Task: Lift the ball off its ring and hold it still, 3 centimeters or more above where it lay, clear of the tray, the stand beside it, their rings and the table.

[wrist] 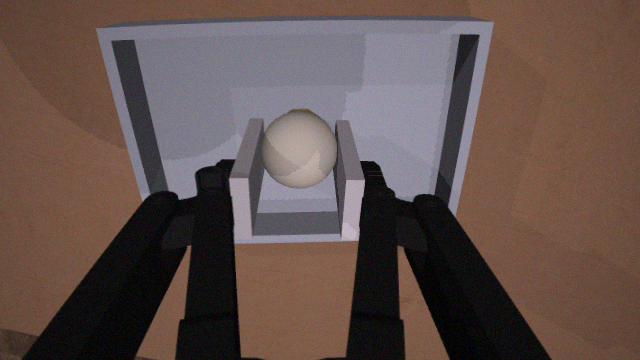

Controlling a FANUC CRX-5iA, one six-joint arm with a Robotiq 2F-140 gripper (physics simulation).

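A cream-coloured ball is near the middle of the wrist view, inside the outline of the tray. A small sliver of its tan ring shows just behind the ball; the rest of the ring is hidden under it. My gripper is shut on the ball, with one pale finger pad against its left side and the other against its right side. The ball's underside is hidden, so any gap between ball and ring cannot be seen.
The grey-blue rectangular tray has raised walls on all sides around the ball and the fingertips. Its near wall passes below the finger pads in the view. The brown table surrounds the tray. The stand does not show.
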